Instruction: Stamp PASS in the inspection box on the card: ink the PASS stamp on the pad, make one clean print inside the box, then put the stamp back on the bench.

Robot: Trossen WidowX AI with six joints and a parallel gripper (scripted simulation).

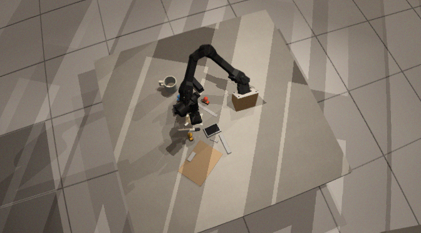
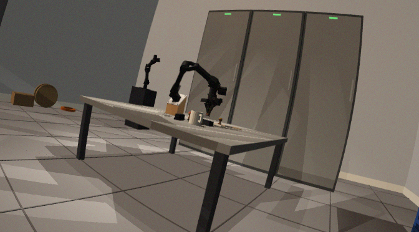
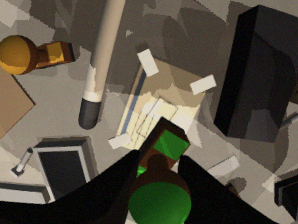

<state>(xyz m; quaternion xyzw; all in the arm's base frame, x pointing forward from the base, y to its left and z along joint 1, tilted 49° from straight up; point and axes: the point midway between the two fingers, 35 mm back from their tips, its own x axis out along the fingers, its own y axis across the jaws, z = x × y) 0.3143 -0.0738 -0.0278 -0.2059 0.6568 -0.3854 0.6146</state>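
Right now my gripper tip is 9 cm above the beige card. Also, from my gripper tip: black block (10 cm to the right, 7 cm below, 3 cm ahead); white marker (7 cm below, 6 cm to the left, 4 cm ahead); green-knobbed stamp (right at my gripper tip).
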